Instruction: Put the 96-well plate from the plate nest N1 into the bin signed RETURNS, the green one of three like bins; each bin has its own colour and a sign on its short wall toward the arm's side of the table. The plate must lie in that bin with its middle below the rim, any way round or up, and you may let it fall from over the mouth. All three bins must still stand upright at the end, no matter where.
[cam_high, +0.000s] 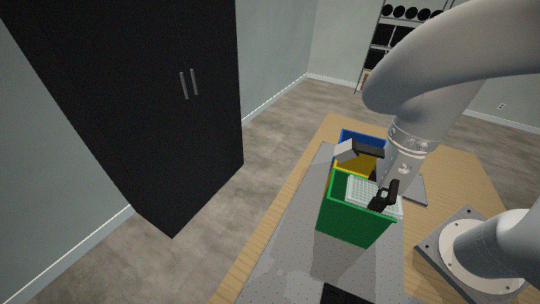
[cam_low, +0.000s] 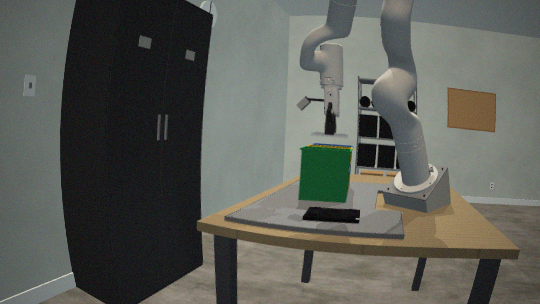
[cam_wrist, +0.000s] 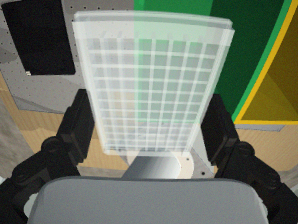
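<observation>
The green bin lies 150 mm below my hand, 50 mm to the right of it and 20 mm ahead of it. Round my hand: black plate nest: 240 mm below, 200 mm to the left, 100 mm behind; yellow bin: 170 mm to the right, 150 mm below, 60 mm ahead; white 96-well plate: 10 mm below.
</observation>
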